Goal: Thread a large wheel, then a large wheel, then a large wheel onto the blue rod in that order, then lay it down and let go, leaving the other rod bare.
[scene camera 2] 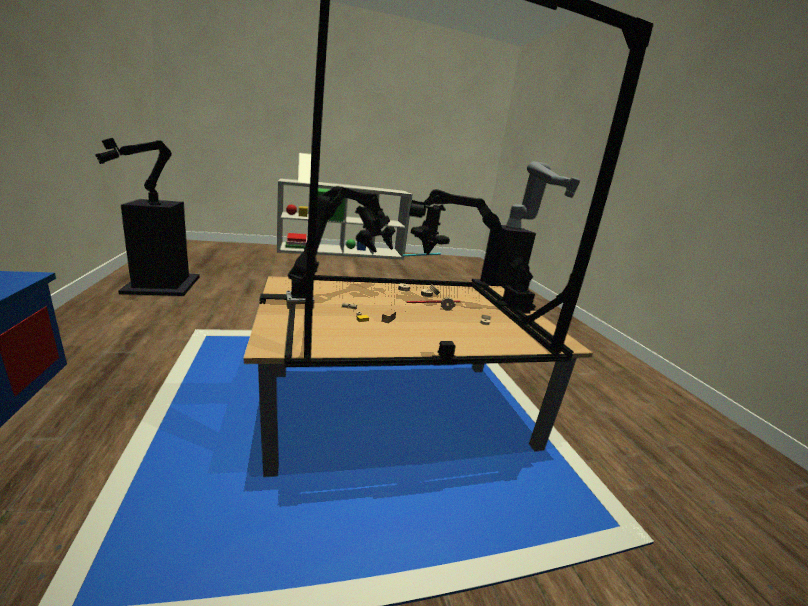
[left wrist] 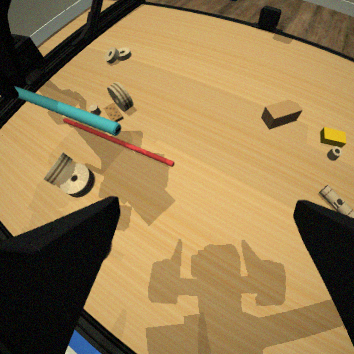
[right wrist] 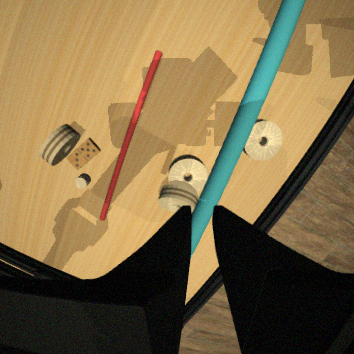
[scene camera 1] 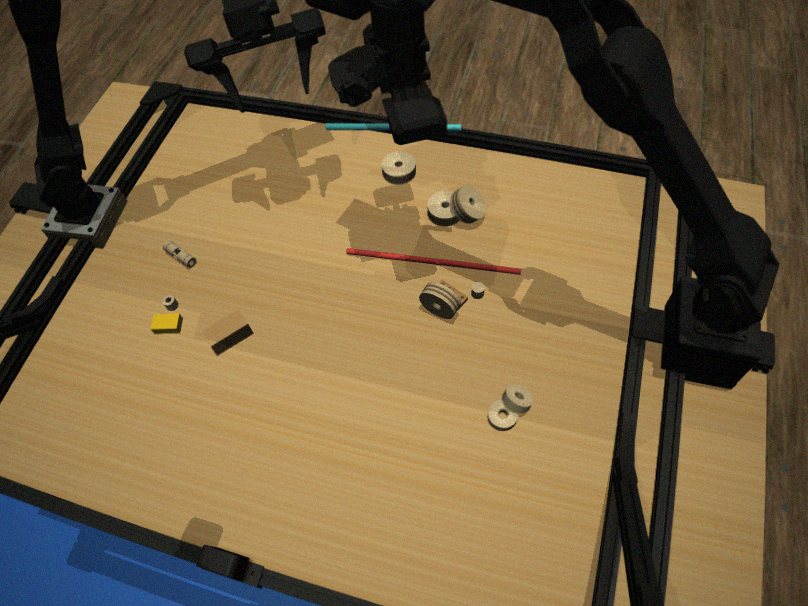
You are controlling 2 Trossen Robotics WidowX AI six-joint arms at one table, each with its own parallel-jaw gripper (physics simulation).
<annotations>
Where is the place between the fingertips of my left gripper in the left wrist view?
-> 207, 206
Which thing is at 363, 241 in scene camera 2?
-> My left gripper.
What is my right gripper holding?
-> A blue rod.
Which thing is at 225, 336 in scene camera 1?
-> A dark block.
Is my left gripper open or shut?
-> Open.
</annotations>
